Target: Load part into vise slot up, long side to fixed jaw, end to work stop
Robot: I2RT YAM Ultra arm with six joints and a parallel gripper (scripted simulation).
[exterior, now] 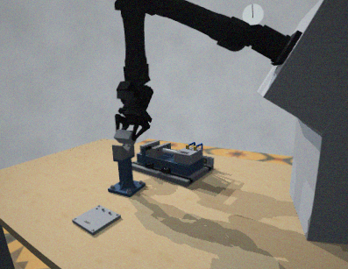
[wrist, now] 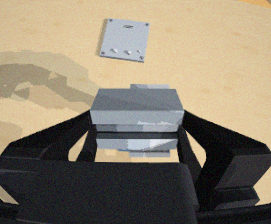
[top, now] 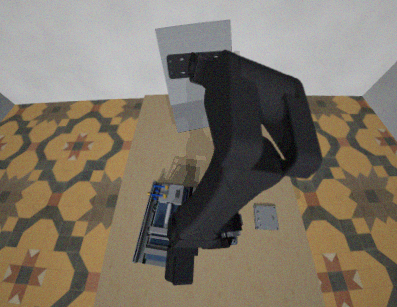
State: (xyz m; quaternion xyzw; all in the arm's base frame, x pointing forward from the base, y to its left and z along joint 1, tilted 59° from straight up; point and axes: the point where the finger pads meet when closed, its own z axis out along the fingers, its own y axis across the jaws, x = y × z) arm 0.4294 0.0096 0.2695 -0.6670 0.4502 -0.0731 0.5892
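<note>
Right now my hand is right at the part. Round my hand: air cylinder rod (6 cm behind, 20 cm to the right, 10 cm below); then V-block post (1 cm ahead, 12 cm below); then work stop (3 cm ahead, 17 cm to the right, 9 cm below).
</note>
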